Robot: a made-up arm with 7 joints. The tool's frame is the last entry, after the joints.
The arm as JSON. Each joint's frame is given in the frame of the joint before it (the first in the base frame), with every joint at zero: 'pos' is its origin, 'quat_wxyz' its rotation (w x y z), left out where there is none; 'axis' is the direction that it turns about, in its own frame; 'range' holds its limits. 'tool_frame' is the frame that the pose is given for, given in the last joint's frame.
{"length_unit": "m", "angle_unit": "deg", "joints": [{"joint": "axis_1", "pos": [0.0, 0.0, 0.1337], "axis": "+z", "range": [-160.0, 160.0]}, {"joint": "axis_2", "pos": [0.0, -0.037, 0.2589], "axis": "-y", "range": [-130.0, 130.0]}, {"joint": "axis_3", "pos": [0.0, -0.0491, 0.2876], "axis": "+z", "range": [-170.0, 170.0]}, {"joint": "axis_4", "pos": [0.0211, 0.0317, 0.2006], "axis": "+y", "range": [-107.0, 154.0]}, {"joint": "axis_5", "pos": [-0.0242, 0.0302, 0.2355], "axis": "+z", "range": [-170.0, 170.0]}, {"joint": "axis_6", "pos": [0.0, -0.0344, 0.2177], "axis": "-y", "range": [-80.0, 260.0]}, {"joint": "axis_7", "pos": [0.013, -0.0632, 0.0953], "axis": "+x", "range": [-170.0, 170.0]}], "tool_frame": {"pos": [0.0, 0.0, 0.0], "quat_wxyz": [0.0, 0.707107, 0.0, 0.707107]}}
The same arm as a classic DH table. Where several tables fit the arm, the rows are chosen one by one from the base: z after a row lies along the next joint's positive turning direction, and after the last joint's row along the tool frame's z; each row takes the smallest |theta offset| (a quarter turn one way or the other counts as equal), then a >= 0, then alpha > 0; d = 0 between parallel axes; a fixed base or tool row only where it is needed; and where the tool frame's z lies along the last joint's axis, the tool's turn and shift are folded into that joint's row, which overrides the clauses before.
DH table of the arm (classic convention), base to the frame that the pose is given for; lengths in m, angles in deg. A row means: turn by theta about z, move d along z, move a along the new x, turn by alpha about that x. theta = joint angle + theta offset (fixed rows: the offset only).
axis_1: d 0.3926; theta0 0; a 0; alpha 90
axis_2: d 0.0861; theta0 0; a 0; alpha -90
axis_3: d 0.4882; theta0 0; a 0.0211; alpha -90
axis_4: d 0.0619; theta0 0; a -0.0242; alpha 90
axis_5: d 0.4532; theta0 0; a 0; alpha 90
axis_6: d 0.0976; theta0 90; a 0.0953; alpha 90
axis_7: d 0.013; theta0 0; a 0; alpha 0
Joint limits (deg, base to tool): -160..160 -130..130 -170..170 -107..154 -170..170 -80..260 -170..170

